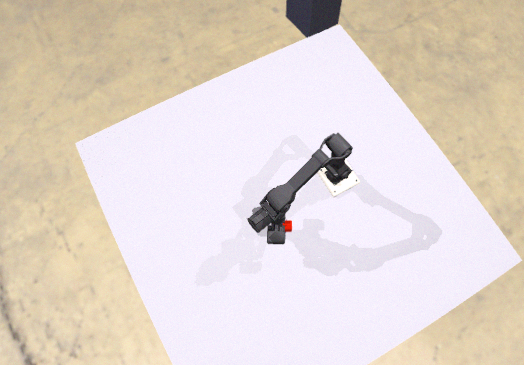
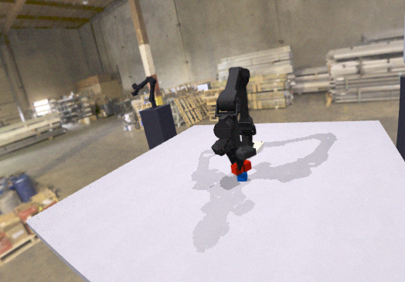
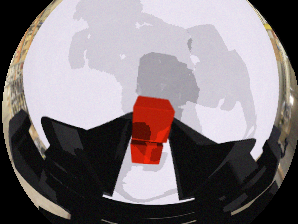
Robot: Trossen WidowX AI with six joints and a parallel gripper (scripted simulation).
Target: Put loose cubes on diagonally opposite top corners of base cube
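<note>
Right now the red cube is right at my gripper tip. Also, from my gripper tip: blue base cube (1 cm behind, 1 cm to the left, 4 cm below).
</note>
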